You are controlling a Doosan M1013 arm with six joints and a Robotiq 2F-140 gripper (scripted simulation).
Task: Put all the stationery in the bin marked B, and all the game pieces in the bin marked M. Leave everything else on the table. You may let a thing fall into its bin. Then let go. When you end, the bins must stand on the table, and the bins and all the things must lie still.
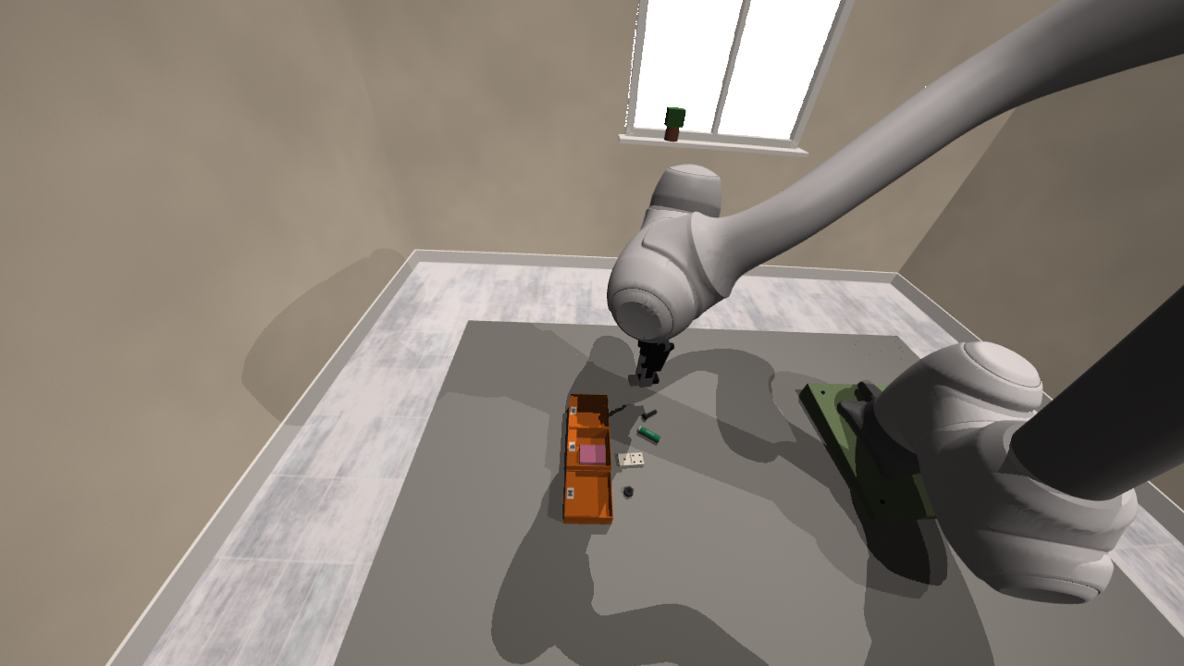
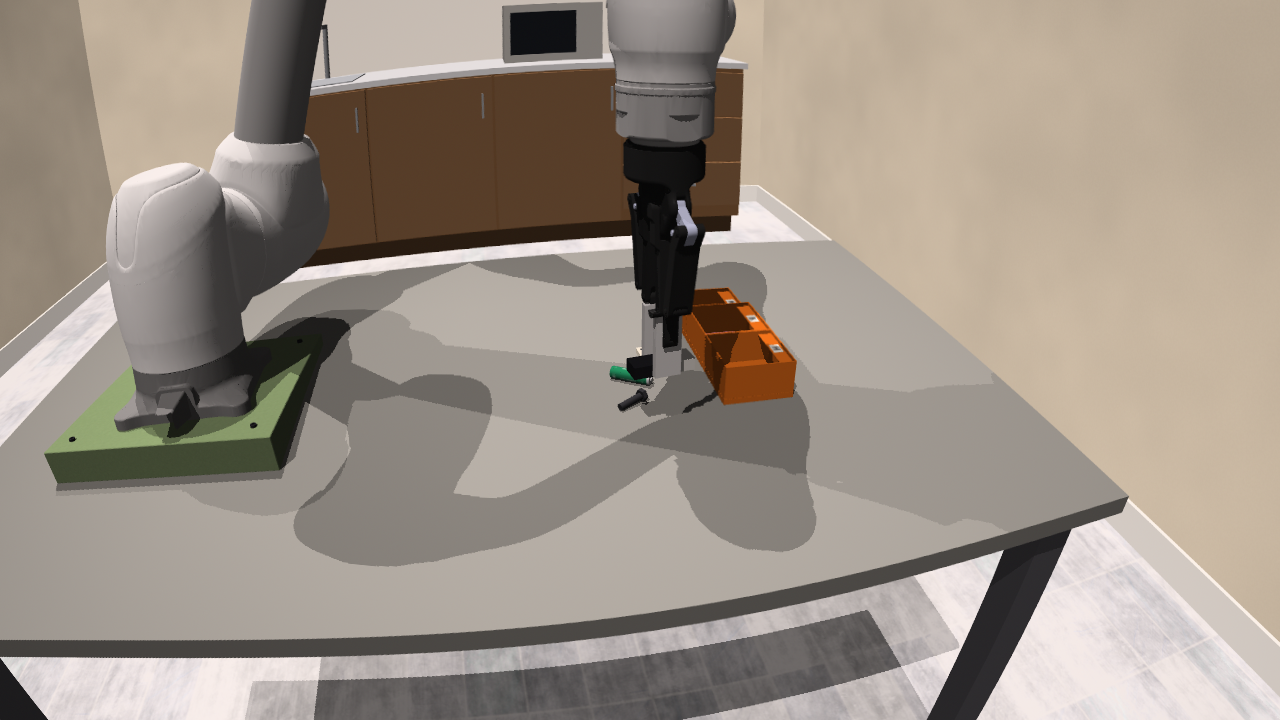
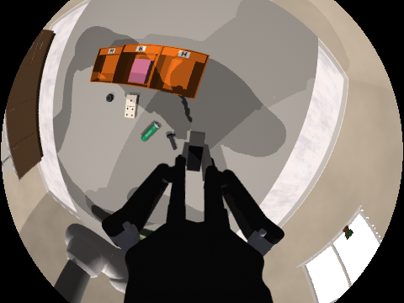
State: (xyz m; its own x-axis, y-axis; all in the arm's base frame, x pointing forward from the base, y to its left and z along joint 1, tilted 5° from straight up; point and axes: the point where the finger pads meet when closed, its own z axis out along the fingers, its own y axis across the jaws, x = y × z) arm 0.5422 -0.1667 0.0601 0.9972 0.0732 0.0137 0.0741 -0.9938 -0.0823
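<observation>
Now: hand 13 cm short of the orange three-compartment bin, 14 cm to the right of it and 8 cm above it. Also, from my hand: green battery 10 cm to the left, 9 cm below; then black-and-white eraser 1 cm ahead, 3 cm below; then black bolt 1 cm behind, 5 cm to the left, 9 cm below.
</observation>
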